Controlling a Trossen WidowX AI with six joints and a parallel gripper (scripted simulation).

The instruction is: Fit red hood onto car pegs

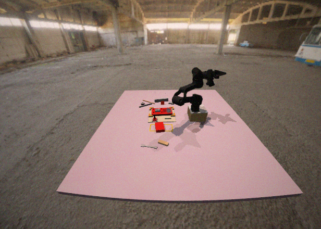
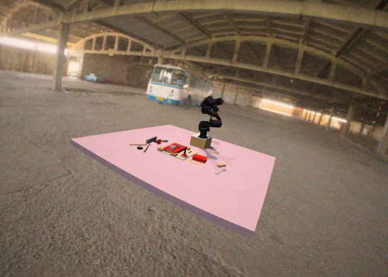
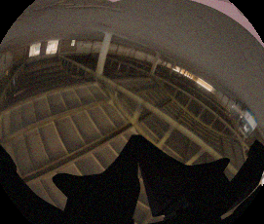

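Now: gripper tip 46 cm short of the red hood, 10 cm to the right of it and 42 cm above it. The rest, counted from my gripper tip: grey wrench 51 cm ahead, 30 cm to the left, 43 cm below; then wooden block 42 cm ahead, 26 cm to the left, 43 cm below.
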